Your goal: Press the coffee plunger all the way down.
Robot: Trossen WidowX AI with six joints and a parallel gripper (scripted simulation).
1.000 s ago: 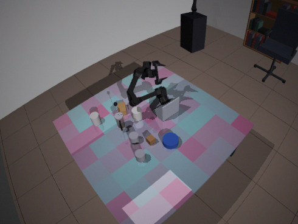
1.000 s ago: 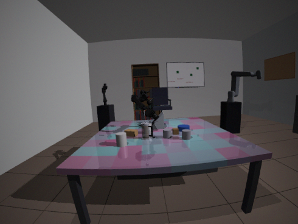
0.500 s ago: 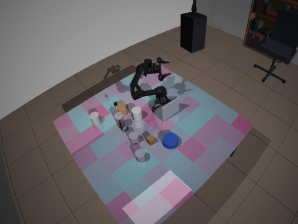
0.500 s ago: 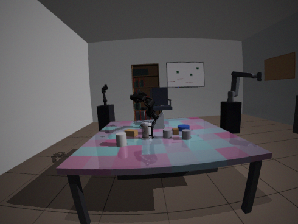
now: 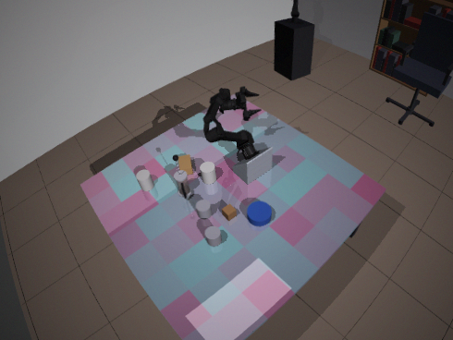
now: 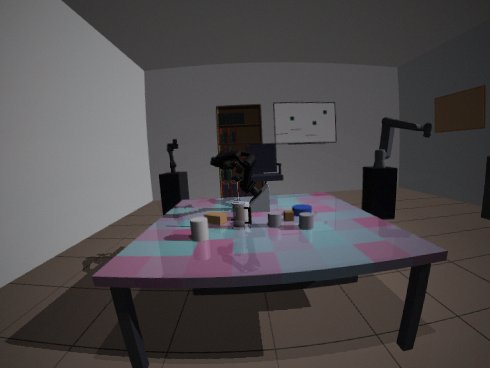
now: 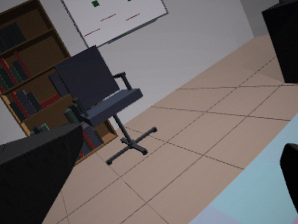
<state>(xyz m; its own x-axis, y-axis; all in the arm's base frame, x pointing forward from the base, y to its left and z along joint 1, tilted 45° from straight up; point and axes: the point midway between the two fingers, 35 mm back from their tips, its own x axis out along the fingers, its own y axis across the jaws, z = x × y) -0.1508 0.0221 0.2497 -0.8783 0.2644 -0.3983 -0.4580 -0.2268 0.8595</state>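
Right now the coffee press is 55 cm ahead of my gripper tip, 8 cm to the left of it and 18 cm below it. The rest, counted from my gripper tip: blue disc: 31 cm ahead, 42 cm to the left, 29 cm below.
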